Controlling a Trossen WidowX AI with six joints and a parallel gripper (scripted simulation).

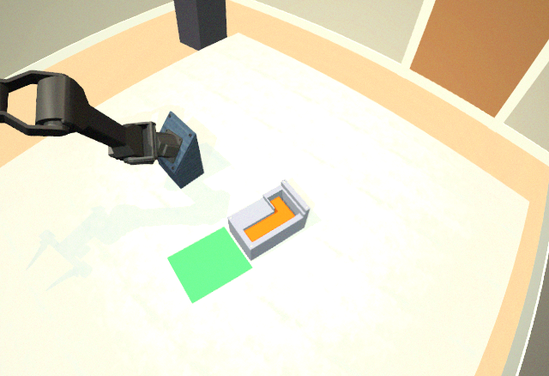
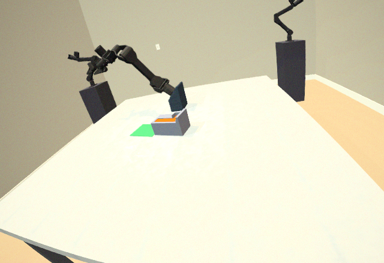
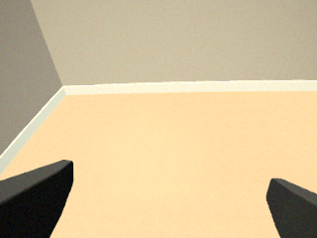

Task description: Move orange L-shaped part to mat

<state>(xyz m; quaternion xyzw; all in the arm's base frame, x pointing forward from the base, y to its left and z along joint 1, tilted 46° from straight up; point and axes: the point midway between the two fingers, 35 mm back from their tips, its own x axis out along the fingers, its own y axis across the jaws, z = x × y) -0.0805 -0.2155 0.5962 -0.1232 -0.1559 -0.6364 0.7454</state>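
My gripper tip is now 390 mm short of the orange L-shaped part, 650 mm to the right of it and 290 mm above it. From my gripper tip the other things lie so: green mat (340 mm ahead, 490 mm to the left, 360 mm below).
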